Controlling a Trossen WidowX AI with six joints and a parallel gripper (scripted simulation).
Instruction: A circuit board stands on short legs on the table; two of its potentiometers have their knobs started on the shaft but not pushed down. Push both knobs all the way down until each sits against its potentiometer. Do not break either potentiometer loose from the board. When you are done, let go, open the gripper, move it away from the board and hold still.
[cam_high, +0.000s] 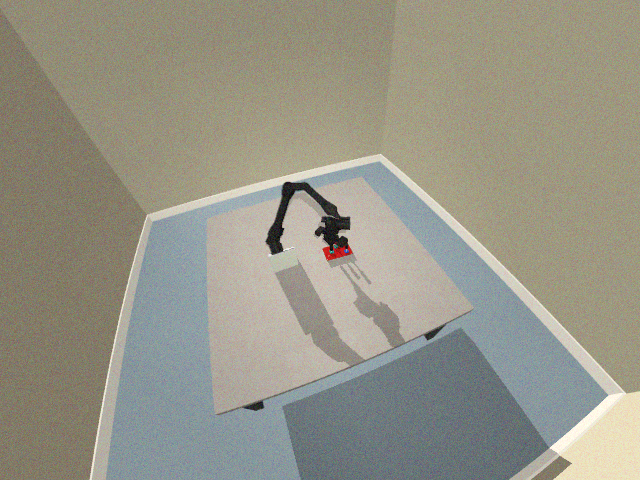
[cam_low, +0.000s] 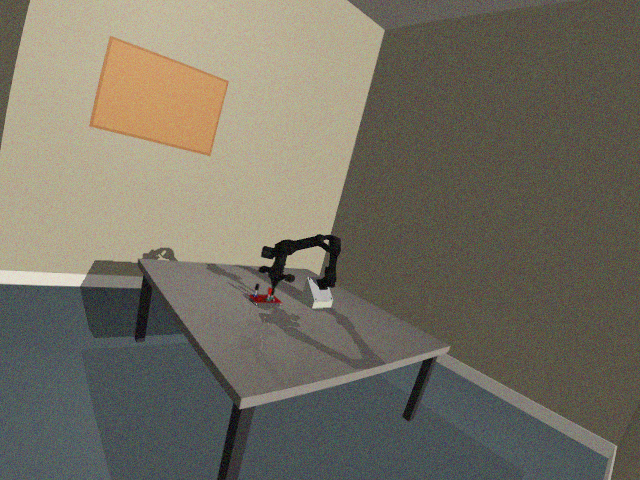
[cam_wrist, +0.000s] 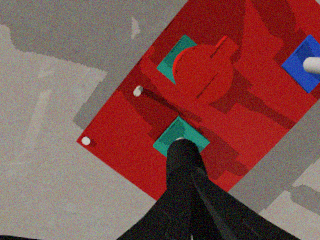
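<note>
Right now my gripper tip is 30 mm above the teal potentiometer. Also, from my gripper tip: red knob (40 mm ahead, 20 mm to the left).
</note>
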